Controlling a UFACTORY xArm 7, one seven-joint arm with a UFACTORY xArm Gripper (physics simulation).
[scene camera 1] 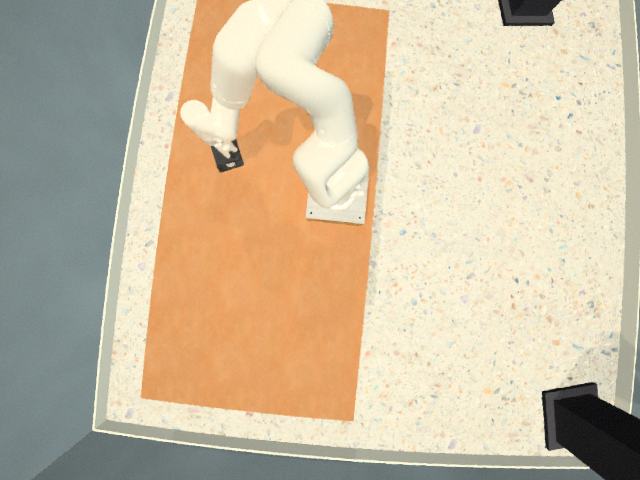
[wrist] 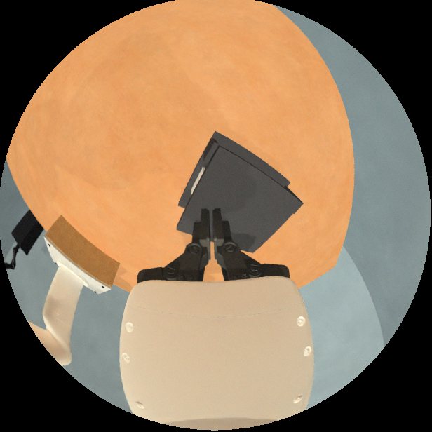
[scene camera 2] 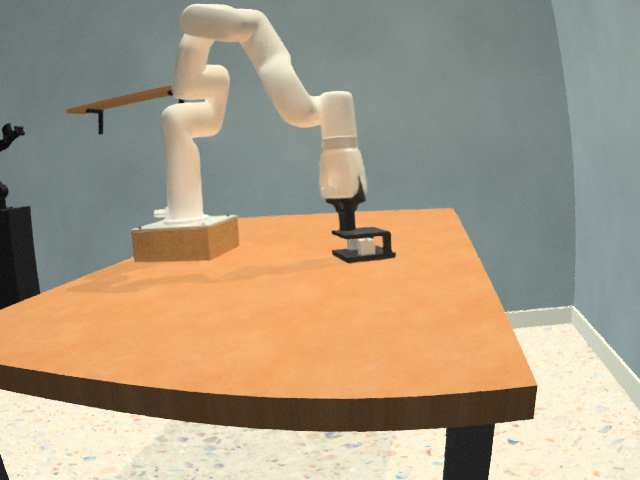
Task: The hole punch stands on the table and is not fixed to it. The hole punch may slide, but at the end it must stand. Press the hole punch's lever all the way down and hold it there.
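Frame: origin at the arm's base, x ahead, y left, z up, level; millimetres.
Seen in the pictures: gripper, fingertip midpoint: (scene camera 1: 230,154) (scene camera 2: 347,230); arm's base, origin of the base link: (scene camera 2: 186,221).
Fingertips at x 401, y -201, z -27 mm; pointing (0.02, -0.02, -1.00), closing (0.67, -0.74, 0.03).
Note:
Pixels of each thing's middle, then the offset from my fingertips to it. "*": a spot on its surface instead. Level surfaces: height alone.
- black hole punch, body centre: (scene camera 2: 362,243) (scene camera 1: 225,153) 28 mm ahead, 21 mm right, 28 mm down
- orange table, its level: 56 mm down
- base, surface spot: (scene camera 2: 351,257) * 1 mm back, 88 mm right, 44 mm down
The black hole punch (scene camera 1: 223,166) (scene camera 2: 388,242) stands upright on the orange table (scene camera 1: 248,310) (scene camera 2: 258,330) (wrist: 125,100). Its dark flat lever (scene camera 2: 368,231) (wrist: 230,185) lies above the base (scene camera 2: 351,257), about level in scene camera 2, with a gap and white blocks (scene camera 2: 366,245) between them. My gripper (scene camera 1: 227,151) (scene camera 2: 347,227) (wrist: 211,219) is shut and empty, pointing down. Its fingertips are at the lever's top near the end away from the upright post and seem to touch it; the exact contact is hidden. The arm partly covers the punch in scene camera 1.
The arm's base block (scene camera 1: 336,214) (scene camera 2: 170,244) (wrist: 85,250) stands on the table to the left of the punch in scene camera 2. A wooden wall shelf (scene camera 2: 124,98) is behind the arm. A black pedestal (scene camera 2: 15,248) stands beyond the table's left side.

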